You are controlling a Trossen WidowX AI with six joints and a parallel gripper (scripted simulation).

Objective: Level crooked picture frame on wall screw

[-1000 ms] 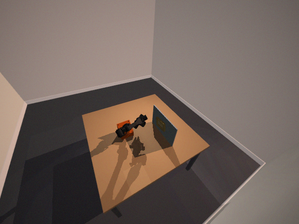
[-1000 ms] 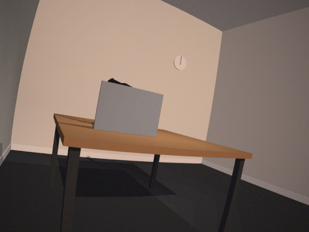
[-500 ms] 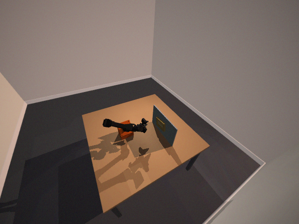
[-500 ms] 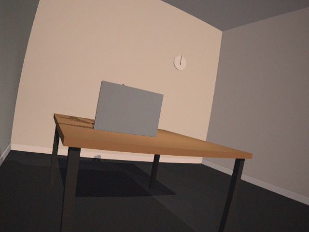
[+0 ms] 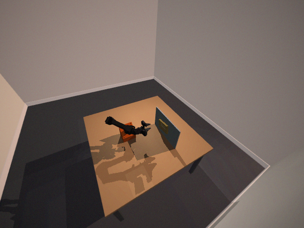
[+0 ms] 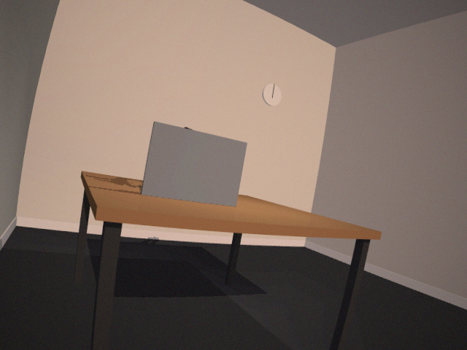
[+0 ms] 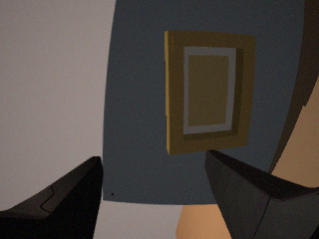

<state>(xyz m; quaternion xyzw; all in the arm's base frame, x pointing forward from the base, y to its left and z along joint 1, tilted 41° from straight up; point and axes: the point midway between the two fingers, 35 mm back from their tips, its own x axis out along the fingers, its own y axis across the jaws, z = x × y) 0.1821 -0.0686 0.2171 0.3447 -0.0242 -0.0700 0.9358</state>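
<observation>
The picture frame lies 19 cm ahead of my gripper tip, 3 cm to the right of it and 9 cm below it. The rest, counted from my gripper tip: blue-grey wall panel 19 cm ahead, 4 cm to the right, 10 cm below.
</observation>
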